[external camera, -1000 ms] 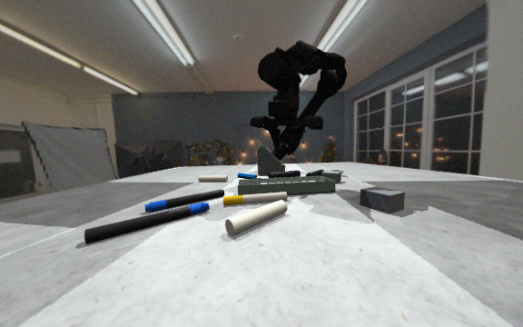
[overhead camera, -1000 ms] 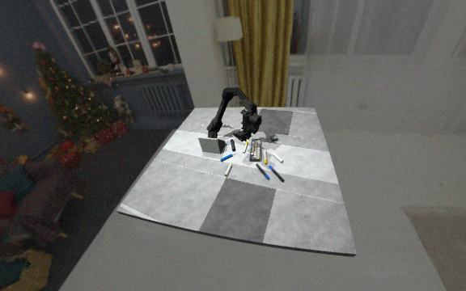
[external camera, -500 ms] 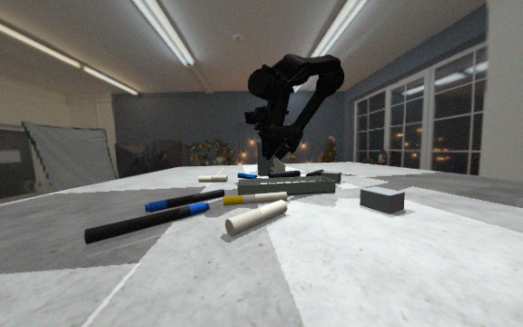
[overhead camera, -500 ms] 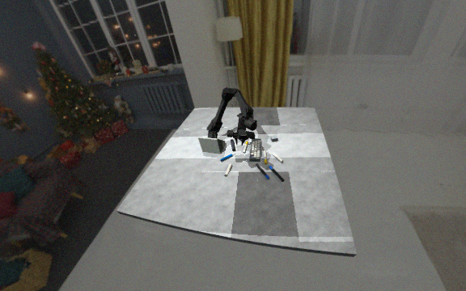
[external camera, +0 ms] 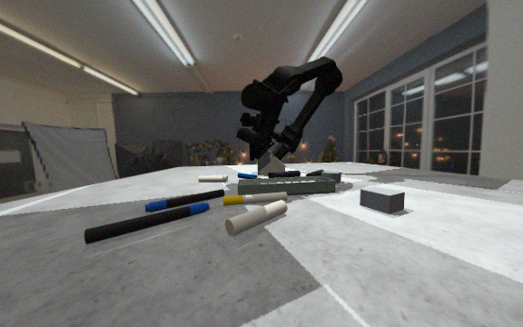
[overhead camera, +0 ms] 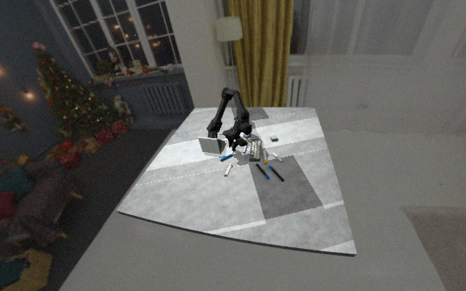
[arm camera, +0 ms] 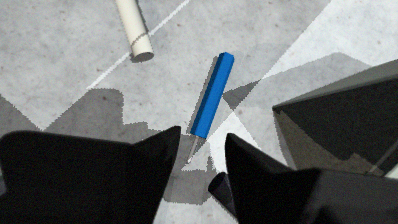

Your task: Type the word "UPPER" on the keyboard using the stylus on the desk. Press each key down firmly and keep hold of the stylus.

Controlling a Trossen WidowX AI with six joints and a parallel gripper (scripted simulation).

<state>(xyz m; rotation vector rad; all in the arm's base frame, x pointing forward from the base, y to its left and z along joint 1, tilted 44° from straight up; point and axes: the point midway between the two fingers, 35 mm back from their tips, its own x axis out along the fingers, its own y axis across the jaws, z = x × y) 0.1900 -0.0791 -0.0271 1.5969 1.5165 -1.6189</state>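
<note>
The blue stylus is 1 cm behind my gripper tip, 1 cm to the right of it and 6 cm below it. The rest, counted from my gripper tip: thin metal tip 1 cm ahead, 2 cm to the left, 6 cm below; grey block 28 cm ahead, 22 cm to the left, 6 cm below.
</note>
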